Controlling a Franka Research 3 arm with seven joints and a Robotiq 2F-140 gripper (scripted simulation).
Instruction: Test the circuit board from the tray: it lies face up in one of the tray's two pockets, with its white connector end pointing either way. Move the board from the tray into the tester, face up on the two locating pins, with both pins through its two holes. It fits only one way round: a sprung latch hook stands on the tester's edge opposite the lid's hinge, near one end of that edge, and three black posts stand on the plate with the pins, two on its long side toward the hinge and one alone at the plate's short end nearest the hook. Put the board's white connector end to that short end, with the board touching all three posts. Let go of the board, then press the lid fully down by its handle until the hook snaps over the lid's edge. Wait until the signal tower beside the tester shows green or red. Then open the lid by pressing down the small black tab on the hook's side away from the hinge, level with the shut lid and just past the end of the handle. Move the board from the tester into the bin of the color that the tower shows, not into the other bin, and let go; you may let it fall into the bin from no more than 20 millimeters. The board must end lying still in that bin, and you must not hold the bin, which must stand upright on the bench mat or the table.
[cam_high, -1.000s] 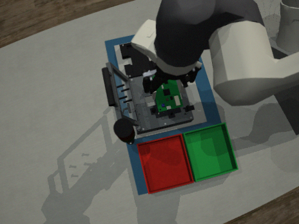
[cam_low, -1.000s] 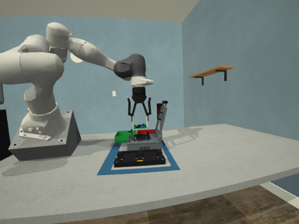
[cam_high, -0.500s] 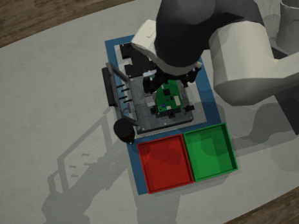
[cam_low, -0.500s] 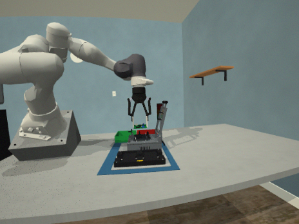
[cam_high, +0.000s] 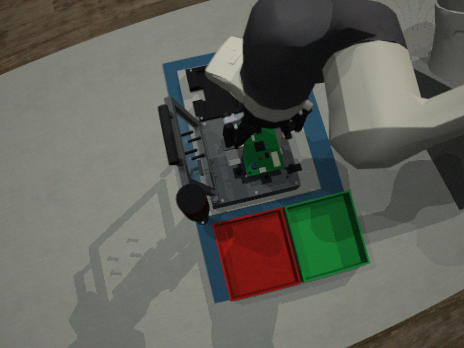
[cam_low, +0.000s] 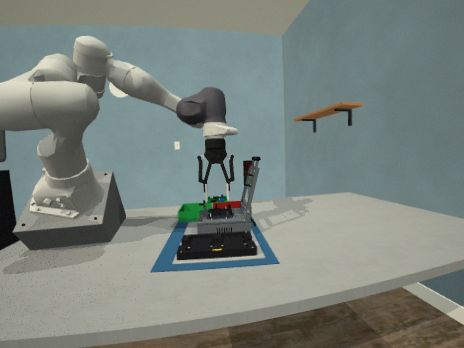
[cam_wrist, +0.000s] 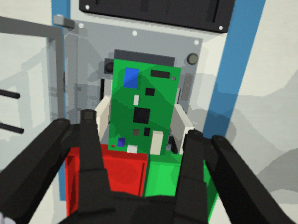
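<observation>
The tester plate lies 10 mm ahead of my hand and 70 mm below it. Also, from my hand: latch hook: 50 mm behind, 60 mm to the left, 50 mm below; then clear lid: 130 mm ahead, 20 mm to the right, 40 mm above; then green circuit board: 20 mm below.
</observation>
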